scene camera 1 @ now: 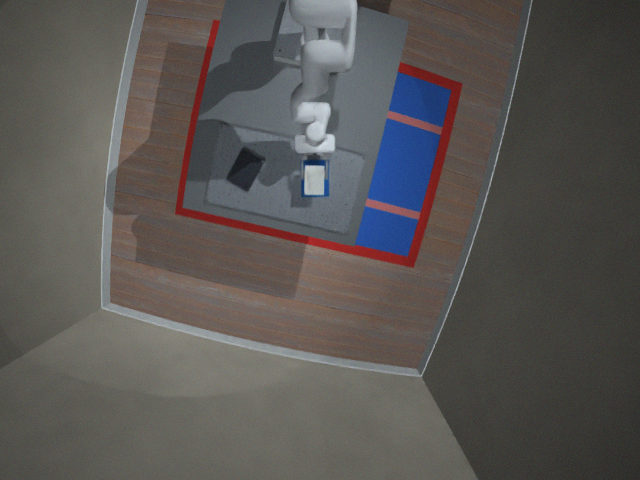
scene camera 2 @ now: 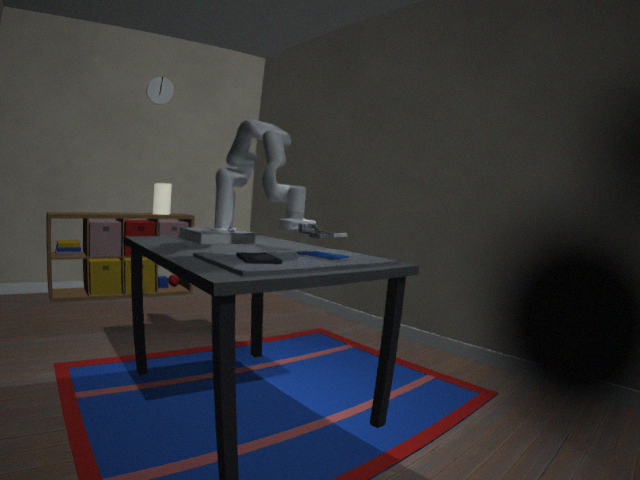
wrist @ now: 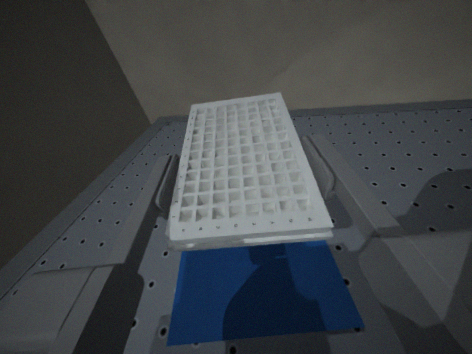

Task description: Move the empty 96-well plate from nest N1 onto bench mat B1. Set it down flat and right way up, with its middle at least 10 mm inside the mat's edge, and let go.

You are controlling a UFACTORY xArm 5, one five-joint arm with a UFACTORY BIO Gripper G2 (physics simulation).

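Frame: origin at the arm's base, x back, y right, z up, level; millimetres.
Seen in the pictures: hand at its tool point: (scene camera 1: 314, 174) (scene camera 2: 322, 234) (wrist: 241, 175); arm's base at its link origin: (scene camera 2: 223, 230).
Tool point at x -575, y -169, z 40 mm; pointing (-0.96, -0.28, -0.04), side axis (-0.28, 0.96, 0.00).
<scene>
Pixels of each thing's middle, then the offset from my tool point to it. Level surfaces: height alone.
- white 96-well plate at the middle of its body: (wrist: 239, 152) (scene camera 2: 327, 235) (scene camera 1: 314, 180) dx -24, dy -7, dz -1 mm
- blue bench mat B1 at its surface level: dz -76 mm
- dark nest N1 at the middle of its body: (scene camera 2: 258, 257) (scene camera 1: 245, 169) dx -63, dy +315, dz -71 mm
- grey perforated board at its surface level: dz -78 mm
The white 96-well plate (scene camera 1: 314, 180) (scene camera 2: 338, 235) (wrist: 245, 165) is right way up and about level. My gripper (scene camera 1: 314, 178) (scene camera 2: 330, 235) (wrist: 246, 172) is shut on the plate's two long sides and holds it in the air above the blue bench mat B1 (scene camera 1: 314, 162) (scene camera 2: 330, 255) (wrist: 200, 300). In the wrist view the near part of the mat shows below the plate, and the plate hides its far part. The dark nest N1 (scene camera 1: 246, 168) (scene camera 2: 258, 257) is empty and lies to the left of the mat in both scene views.
The nest and the mat lie on a grey perforated board (scene camera 1: 279, 204) (scene camera 2: 227, 262) (wrist: 415, 145) on the table (scene camera 1: 361, 103) (scene camera 2: 310, 281). The arm's base box (scene camera 1: 286, 49) (scene camera 2: 217, 236) stands at the table's back.
</scene>
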